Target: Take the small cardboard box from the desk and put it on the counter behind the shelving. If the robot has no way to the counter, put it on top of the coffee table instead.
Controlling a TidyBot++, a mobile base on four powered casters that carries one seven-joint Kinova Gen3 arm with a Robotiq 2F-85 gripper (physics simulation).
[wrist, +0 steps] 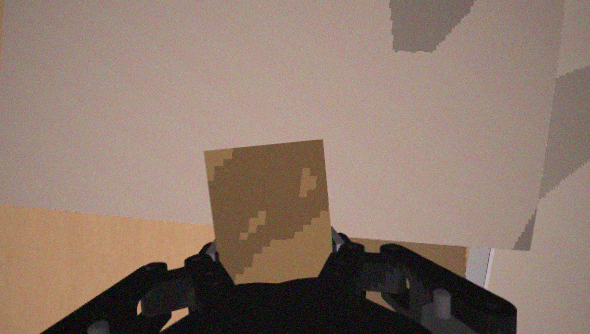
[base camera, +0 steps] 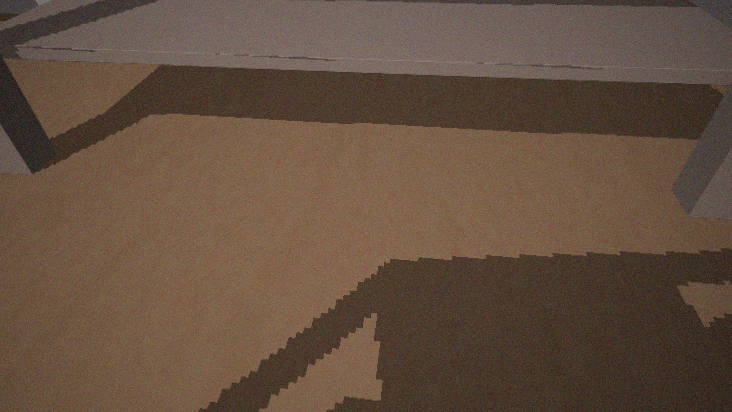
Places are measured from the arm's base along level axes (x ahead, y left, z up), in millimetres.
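Pixels of known places: gripper, fingertip midpoint: (wrist: 276,244).
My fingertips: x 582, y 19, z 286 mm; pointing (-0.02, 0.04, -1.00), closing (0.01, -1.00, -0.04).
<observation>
Behind a point stands the place of what it marks.
The small cardboard box (wrist: 270,200) @(x 618, y 19, z 321 mm) is brown and shows in the middle of the wrist view, partly in shadow. My gripper (wrist: 276,244) @(x 582, y 19, z 286 mm) is shut on it, with one black finger at each side. The pale coffee table (wrist: 125,100) @(x 734, y 254, z 53 mm) lies beyond and under the box in the wrist view, seen steeply from above. A gap between the box and the table top cannot be judged exactly. In the base view, a pale board (base camera: 358,35) @(x 632, y 4, z -247 mm) of the table spans the upper part, with table legs at left and right. The counter and the shelving do not show.
A pale wall (wrist: 565,225) @(x 427, y -690, z -117 mm) stands close along the right side of the table in the wrist view, with a light baseboard (wrist: 478,267) @(x 215, y -641, z -344 mm) at its foot. The table's right leg (base camera: 702,153) @(x 491, y -365, z -333 mm) and left leg (base camera: 25,117) @(x 609, y 426, z -332 mm) stand on the brown floor (base camera: 256,204) @(x 502, y 132, z -396 mm), ahead of the base.
</observation>
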